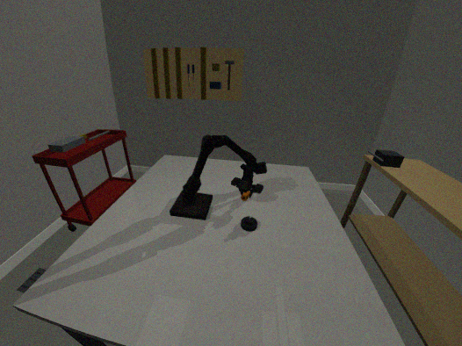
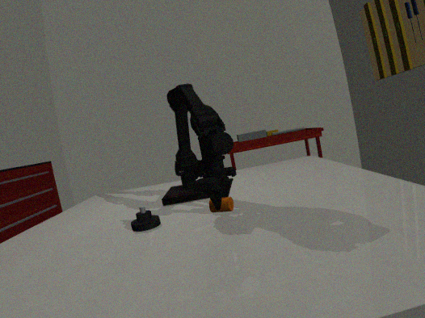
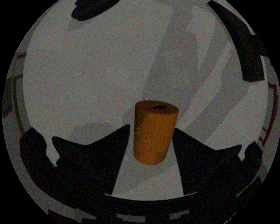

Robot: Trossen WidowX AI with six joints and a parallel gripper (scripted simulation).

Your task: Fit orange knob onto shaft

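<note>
Right now my gripper tip is 10 mm to the right of the orange knob, 10 mm below it and 10 mm short of it. From my gripper tip the other things lie so: black round pedestal 230 mm to the right, 20 mm behind, 20 mm above.
</note>
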